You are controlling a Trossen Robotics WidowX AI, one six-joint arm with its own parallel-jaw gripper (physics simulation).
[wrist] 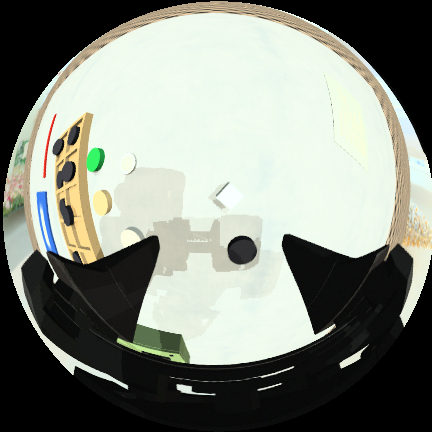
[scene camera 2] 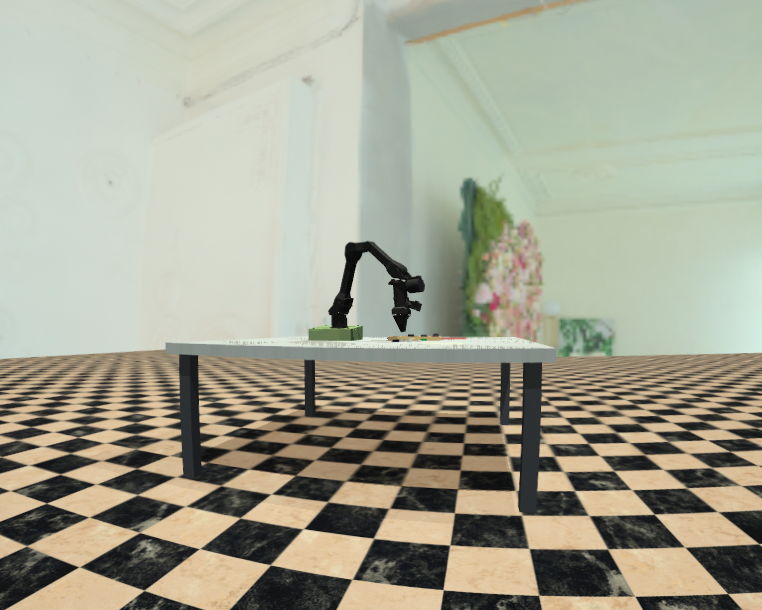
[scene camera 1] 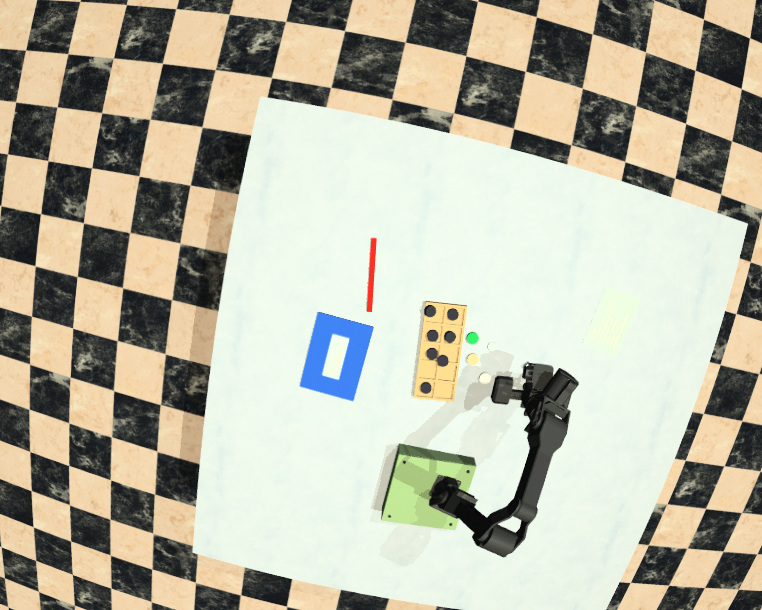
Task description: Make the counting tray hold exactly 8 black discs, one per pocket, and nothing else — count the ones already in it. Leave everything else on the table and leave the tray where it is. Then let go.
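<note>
The tan counting tray point(scene camera 1: 446, 389) point(wrist: 88, 220) has two columns of pockets and holds several black discs. One black disc point(scene camera 1: 442, 360) sits off-centre by the middle divider, close to its left neighbour point(scene camera 1: 432, 353), and seems to lie across a pocket wall. The pocket right of the disc point(scene camera 1: 425, 388) nearest the base shows empty. A loose black disc point(wrist: 242, 250) lies on the table, right of centre between and below the fingertips in the wrist view. The arm hides it in scene camera 1. My gripper point(scene camera 1: 530, 394) point(scene camera 2: 401, 330) point(wrist: 221, 241) is open, above the table right of the tray.
A green disc point(scene camera 1: 472, 337) point(wrist: 95, 159), yellow disc point(scene camera 1: 472, 359) point(wrist: 102, 202) and two whitish discs point(scene camera 1: 484, 377) point(wrist: 128, 163) lie right of the tray. A white cube point(wrist: 229, 195) lies near the loose black disc. A blue frame point(scene camera 1: 310, 359) and red strip point(scene camera 1: 371, 273) lie left.
</note>
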